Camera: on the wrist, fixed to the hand. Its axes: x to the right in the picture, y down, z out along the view.
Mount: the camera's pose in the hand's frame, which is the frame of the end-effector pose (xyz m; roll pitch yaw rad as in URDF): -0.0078 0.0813 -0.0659 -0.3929 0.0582 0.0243
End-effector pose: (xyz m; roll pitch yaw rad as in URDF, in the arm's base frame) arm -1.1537 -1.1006 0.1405 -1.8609 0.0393 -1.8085
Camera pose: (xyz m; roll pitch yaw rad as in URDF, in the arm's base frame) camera -1.2353 -1.0704 0.0818 -2.2572 0.0458 -1.8713
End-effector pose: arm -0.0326 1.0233 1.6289 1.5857 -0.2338 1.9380
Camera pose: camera -0.0834 0.9752 1.7071 1.1775 -0.2585 1.9978
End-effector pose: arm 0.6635 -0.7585 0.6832 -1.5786 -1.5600 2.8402
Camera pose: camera 0.6062 -0.6710 0.6745 -0.9366 -1.5029 1.8043
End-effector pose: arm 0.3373 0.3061 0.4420 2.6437 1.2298 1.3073
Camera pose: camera 0.3989 0.3812 0.4817 2.2654 1.1670 1.3238
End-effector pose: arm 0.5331 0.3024 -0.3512 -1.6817 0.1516 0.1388
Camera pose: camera 0.5248 0.2260 -0.4227 -2.0851 0.1690 0.0774
